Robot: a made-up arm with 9 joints. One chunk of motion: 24 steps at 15 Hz.
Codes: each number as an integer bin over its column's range. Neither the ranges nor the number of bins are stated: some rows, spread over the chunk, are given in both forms.
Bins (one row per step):
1: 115 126 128 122 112 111
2: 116 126 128 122 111 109
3: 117 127 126 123 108 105
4: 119 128 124 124 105 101
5: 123 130 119 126 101 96
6: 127 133 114 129 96 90
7: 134 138 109 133 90 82
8: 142 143 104 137 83 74
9: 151 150 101 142 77 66
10: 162 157 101 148 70 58
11: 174 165 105 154 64 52
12: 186 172 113 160 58 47
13: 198 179 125 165 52 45
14: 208 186 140 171 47 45
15: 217 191 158 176 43 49
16: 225 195 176 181 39 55
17: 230 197 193 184 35 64
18: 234 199 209 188 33 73
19: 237 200 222 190 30 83
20: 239 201 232 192 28 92
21: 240 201 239 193 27 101
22: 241 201 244 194 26 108
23: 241 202 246 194 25 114
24: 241 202 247 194 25 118
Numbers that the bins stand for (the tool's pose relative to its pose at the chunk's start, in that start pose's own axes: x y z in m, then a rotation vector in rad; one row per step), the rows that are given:
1: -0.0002 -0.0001 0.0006 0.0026 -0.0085 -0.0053
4: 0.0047 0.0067 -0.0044 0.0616 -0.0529 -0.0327
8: 0.0326 0.0579 -0.0295 0.4455 -0.1927 -0.1069
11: 0.0715 0.1329 -0.0282 0.9475 -0.3134 -0.1673
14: 0.1129 0.2046 0.0157 1.4495 -0.4214 -0.1865
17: 0.1396 0.2421 0.0822 1.8334 -0.4976 -0.1343
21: 0.1518 0.2558 0.1399 2.0992 -0.5485 -0.0327
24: 0.1530 0.2592 0.1500 2.1287 -0.5612 0.0139
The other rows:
2: 0.0010 -0.0001 0.0006 0.0026 -0.0148 -0.0108
3: 0.0022 0.0033 -0.0019 0.0321 -0.0339 -0.0218
5: 0.0095 0.0135 -0.0107 0.1207 -0.0784 -0.0465
6: 0.0144 0.0238 -0.0169 0.2093 -0.1101 -0.0629
7: 0.0229 0.0408 -0.0232 0.3274 -0.1482 -0.0849
9: 0.0436 0.0818 -0.0333 0.5932 -0.2308 -0.1288
10: 0.0569 0.1056 -0.0333 0.7704 -0.2753 -0.1508
12: 0.0861 0.1568 -0.0182 1.1247 -0.3515 -0.1810
13: 0.1007 0.1807 -0.0031 1.2724 -0.3896 -0.1865
15: 0.1238 0.2216 0.0383 1.5972 -0.4468 -0.1755
16: 0.1335 0.2353 0.0609 1.7448 -0.4722 -0.1590
18: 0.1445 0.2489 0.1023 1.9515 -0.5104 -0.1096
19: 0.1481 0.2524 0.1186 2.0106 -0.5294 -0.0822
20: 0.1505 0.2558 0.1311 2.0696 -0.5421 -0.0575
22: 0.1530 0.2558 0.1462 2.1287 -0.5548 -0.0135
23: 0.1530 0.2592 0.1487 2.1287 -0.5612 0.0029

